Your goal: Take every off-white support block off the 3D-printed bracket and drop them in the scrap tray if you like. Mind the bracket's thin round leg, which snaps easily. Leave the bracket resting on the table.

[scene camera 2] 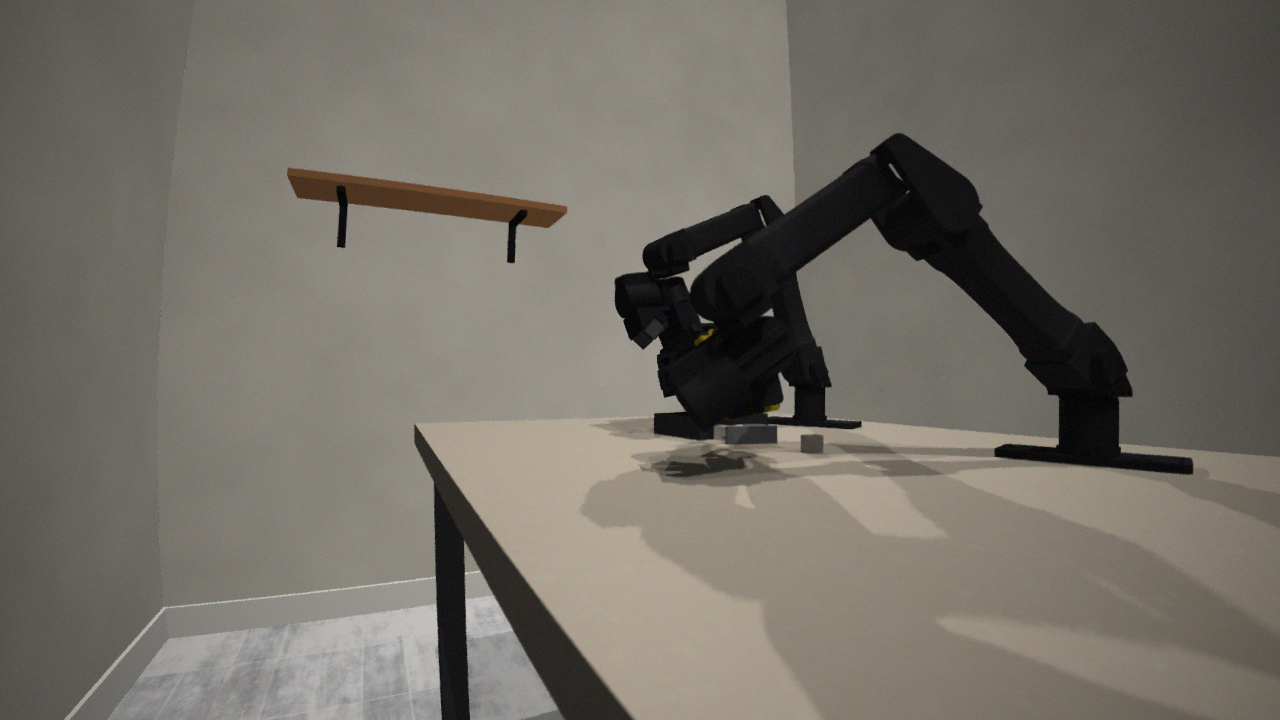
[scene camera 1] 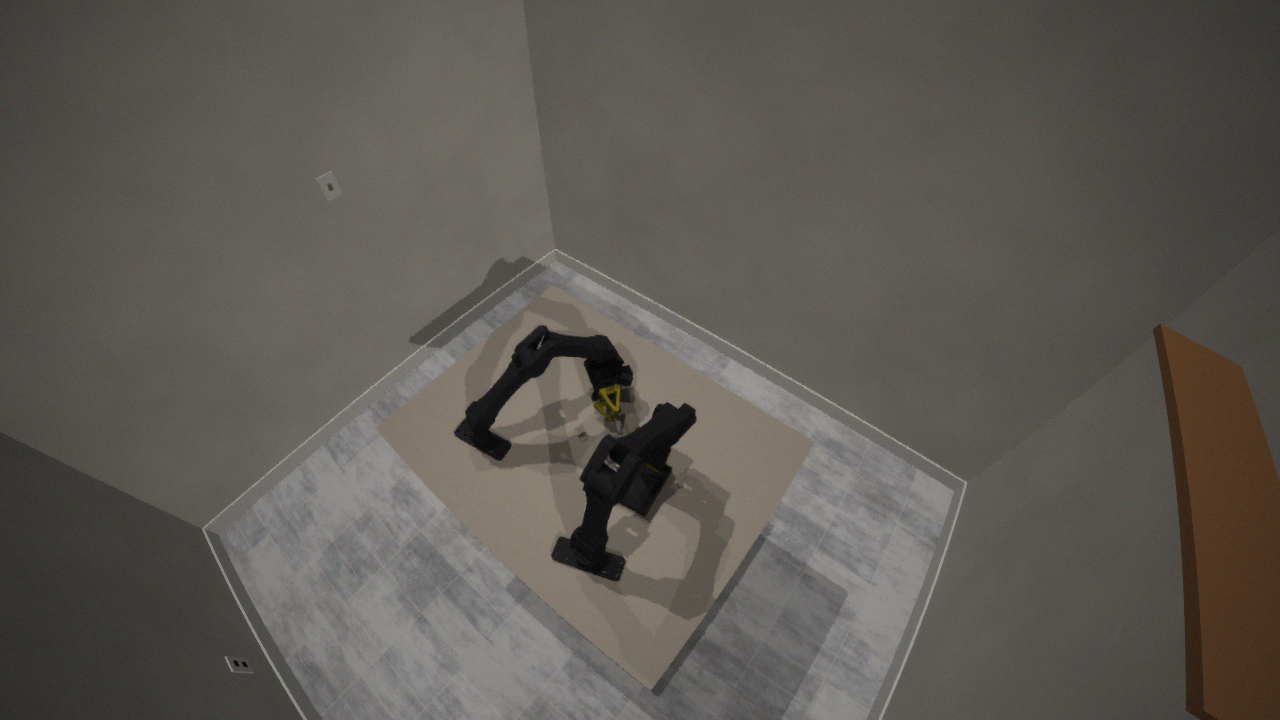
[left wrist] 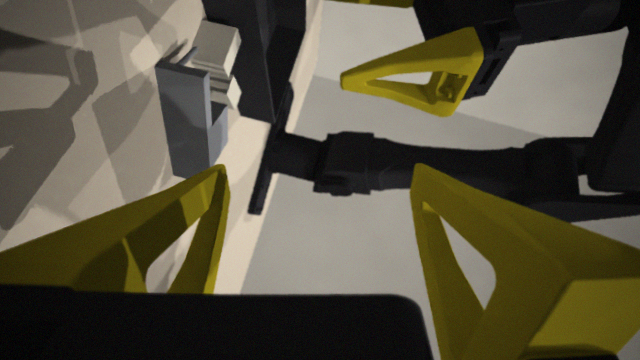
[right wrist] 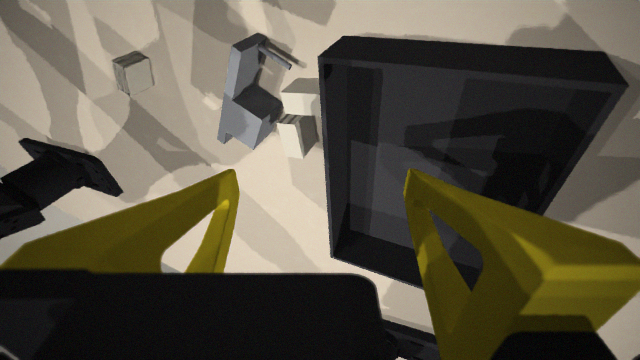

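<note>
The blue-grey bracket [scene camera 2: 750, 435] [left wrist: 185, 120] [right wrist: 241, 75] lies on the table beside the black scrap tray [scene camera 2: 680, 424] [left wrist: 282, 55] [right wrist: 450, 48]. Its thin round leg [right wrist: 275, 57] sticks out toward the tray and looks whole. Two off-white support blocks, one [left wrist: 217, 44] [right wrist: 301, 101] by the tray wall and one [left wrist: 233, 92] [right wrist: 292, 139] just below it, lie between bracket and tray; contact with the bracket is unclear. A third block [scene camera 1: 582, 436] [scene camera 2: 811, 443] [right wrist: 137, 75] lies apart. My left gripper is open and empty near the bracket. My right gripper [right wrist: 321, 180] is open and empty above the tray's side.
The right gripper's yellow finger [left wrist: 412, 72] shows close to the left gripper in the left wrist view. The left arm's base [scene camera 2: 1093, 458] [right wrist: 75, 165] stands on the table. A wooden shelf [scene camera 1: 1208, 501] [scene camera 2: 427, 197] hangs on the wall.
</note>
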